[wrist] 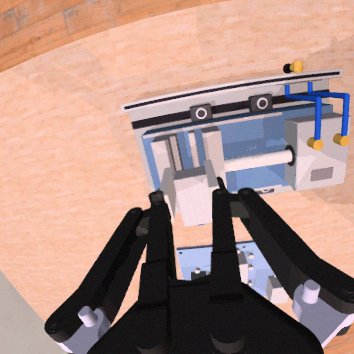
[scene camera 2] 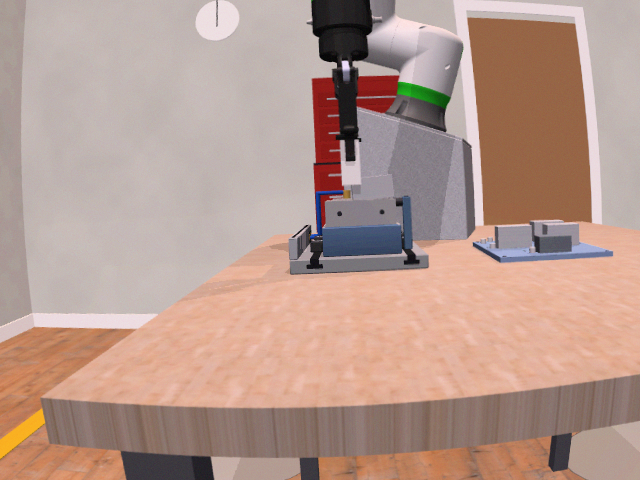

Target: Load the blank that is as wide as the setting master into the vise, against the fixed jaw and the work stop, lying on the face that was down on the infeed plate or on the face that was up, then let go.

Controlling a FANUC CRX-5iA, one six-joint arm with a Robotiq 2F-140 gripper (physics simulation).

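Places are measured from the arm's base along level axes (x right, y ahead, z up), in metres.
Pixels of known places: gripper, between the fingertips: (wrist: 189, 174) (scene camera 2: 351, 185); arm's base, origin of its link: (scene camera 2: 414, 125).
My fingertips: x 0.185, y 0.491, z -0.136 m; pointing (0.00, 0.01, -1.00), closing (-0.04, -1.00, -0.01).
For each thing: its top centre in the pictures, then the offset to it from my fingertips. "spot": a spot on its surface instead.
- pale grey blank, centre of its top: (wrist: 194, 203) (scene camera 2: 371, 175) dx -0.030, dy +0.001, dz +0.014 m
- vise, centre of its top: (wrist: 249, 164) (scene camera 2: 356, 196) dx -0.011, dy -0.071, dz -0.018 m
- blue upright work stop, a spot on its surface: (scene camera 2: 407, 222) spot: dx -0.080, dy +0.010, dz -0.058 m
- blue infeed plate, a spot on its surface: (scene camera 2: 516, 255) (wrist: 183, 258) spot: dx -0.235, dy +0.067, dz -0.109 m
- dark block, centre of its top: (scene camera 2: 552, 235) dx -0.306, dy +0.046, dz -0.085 m
- grey cylinder housing, a spot on its surface: (wrist: 310, 165) spot: dx -0.031, dy -0.148, dz -0.022 m
- slotted rail, centre of its top: (wrist: 233, 86) (scene camera 2: 301, 230) dx +0.078, dy -0.076, dz -0.068 m
My gripper (scene camera 2: 350, 153) (wrist: 189, 174) is shut on a pale grey blank (scene camera 2: 351, 174) (wrist: 194, 200) and holds it above the jaws. In the scene view the blank's lower end shows a little above the top of the fixed jaw (scene camera 2: 360, 211) (wrist: 160, 154). In the wrist view the blank covers part of the gap between the fixed jaw and the moving jaw (wrist: 213, 142). The vise (scene camera 2: 361, 240) (wrist: 250, 135) has a blue body. A blue upright work stop (scene camera 2: 407, 222) stands at its right side in the scene view; in the wrist view the blank mostly hides it.
The blue infeed plate (scene camera 2: 516, 255) (wrist: 187, 256) bears grey blocks (scene camera 2: 512, 236) (wrist: 276, 289), a dark block (scene camera 2: 553, 243) and small pins. A grey cylinder housing (wrist: 310, 165) with blue hoses (wrist: 318, 120) stands at the vise's end. A slotted rail (scene camera 2: 299, 242) (wrist: 230, 89) runs along its side.
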